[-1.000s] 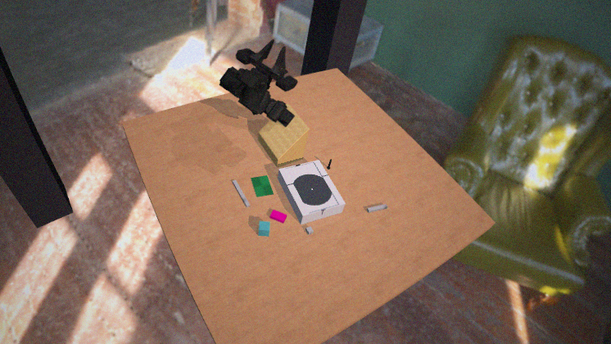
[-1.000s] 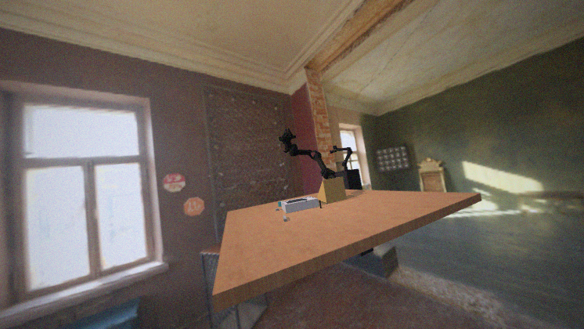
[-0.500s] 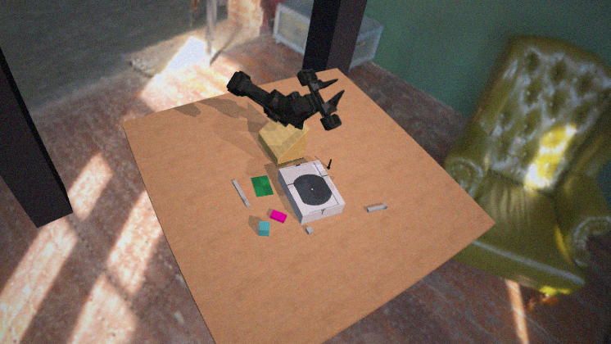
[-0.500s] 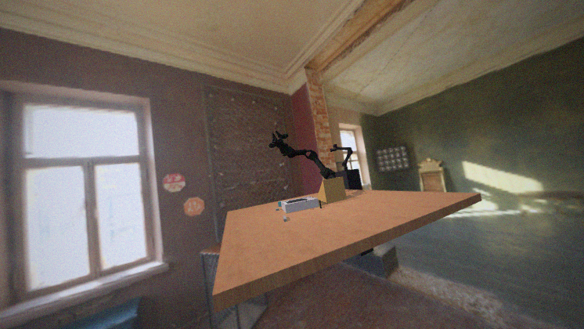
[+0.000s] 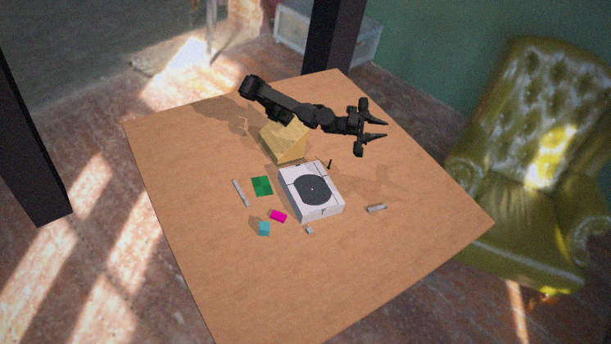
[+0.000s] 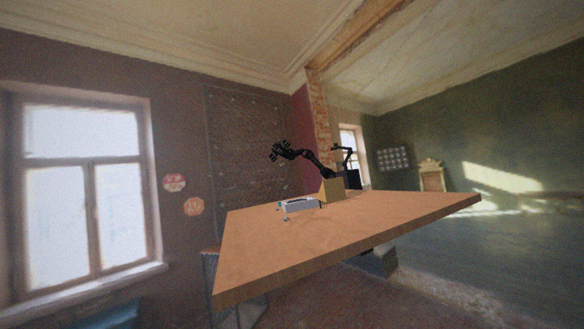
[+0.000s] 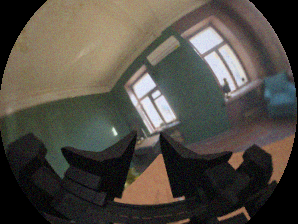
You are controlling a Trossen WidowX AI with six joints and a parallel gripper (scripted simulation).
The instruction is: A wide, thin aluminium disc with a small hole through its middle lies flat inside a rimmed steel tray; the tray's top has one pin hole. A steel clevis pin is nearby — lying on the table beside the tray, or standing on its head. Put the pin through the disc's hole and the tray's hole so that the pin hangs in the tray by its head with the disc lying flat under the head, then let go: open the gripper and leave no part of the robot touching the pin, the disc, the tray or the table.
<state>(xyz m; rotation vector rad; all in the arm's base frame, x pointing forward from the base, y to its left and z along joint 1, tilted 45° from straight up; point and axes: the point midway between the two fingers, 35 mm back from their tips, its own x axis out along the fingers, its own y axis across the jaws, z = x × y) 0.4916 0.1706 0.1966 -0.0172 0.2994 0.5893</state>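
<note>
Right now the dark clevis pin is 250 mm behind my gripper tip, 80 mm to the left of it and 440 mm below it. Also, from my gripper tip: dark grey disc (160 mm behind, 90 mm to the right, 410 mm below); then rimmed tray (170 mm behind, 90 mm to the right, 430 mm below); then small grey cube (30 mm behind, 200 mm to the right, 460 mm below).
</note>
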